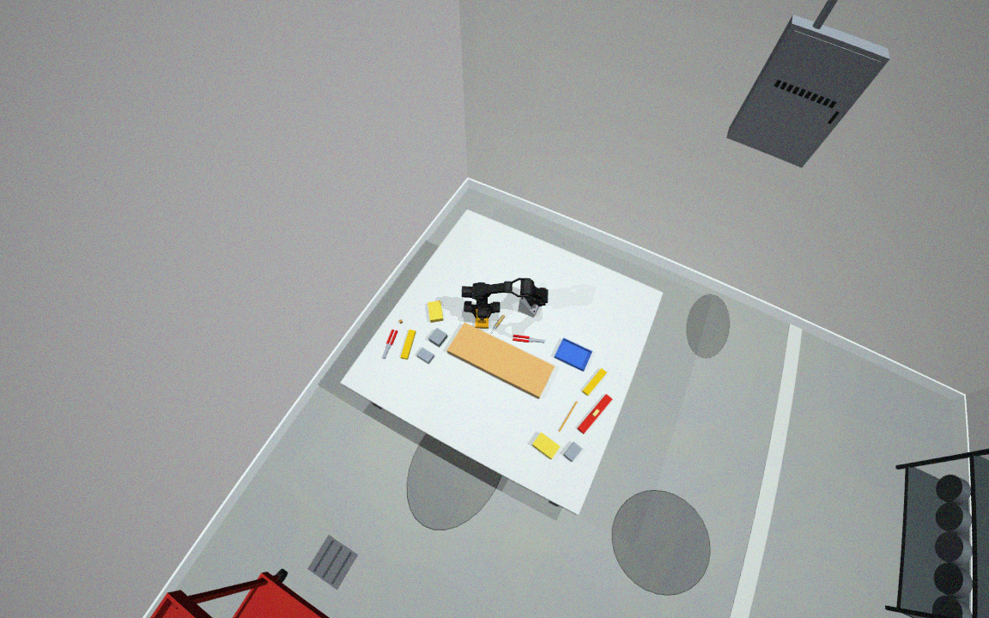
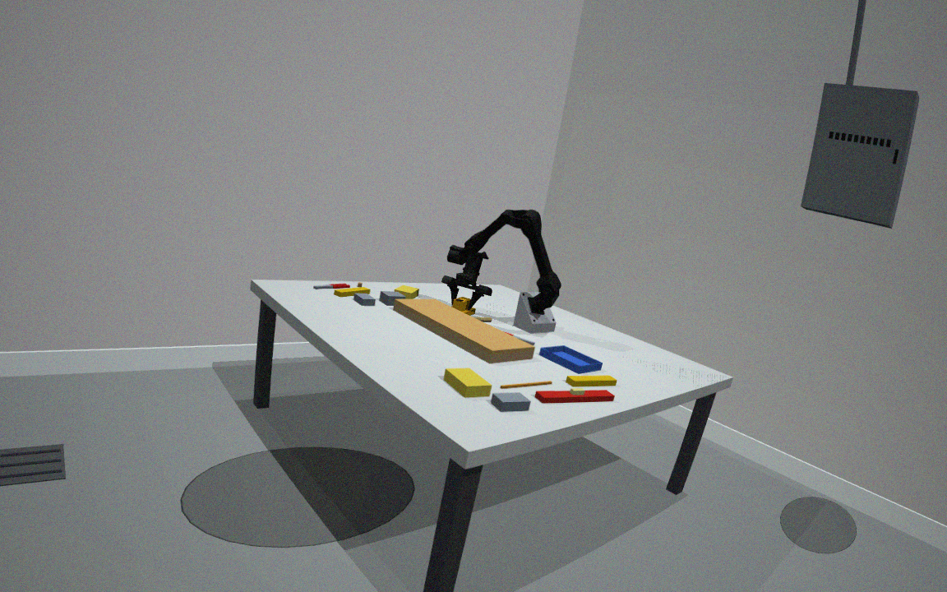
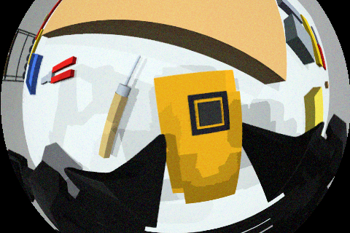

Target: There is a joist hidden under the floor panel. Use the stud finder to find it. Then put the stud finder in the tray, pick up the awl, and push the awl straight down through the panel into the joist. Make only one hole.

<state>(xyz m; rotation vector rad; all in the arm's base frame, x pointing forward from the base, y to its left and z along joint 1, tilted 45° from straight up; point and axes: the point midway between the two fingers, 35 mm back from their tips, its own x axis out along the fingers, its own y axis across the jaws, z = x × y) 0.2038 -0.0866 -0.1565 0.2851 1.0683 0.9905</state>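
My gripper tip is 90 mm to the right of the awl, 20 mm above it and 10 mm past it. The rest, counted from my gripper tip: pencil (640 mm to the left, 200 mm ahead, 20 mm below); blue tray (510 mm to the left, 90 mm behind, 10 mm below); stud finder (20 mm above, 10 mm ahead).
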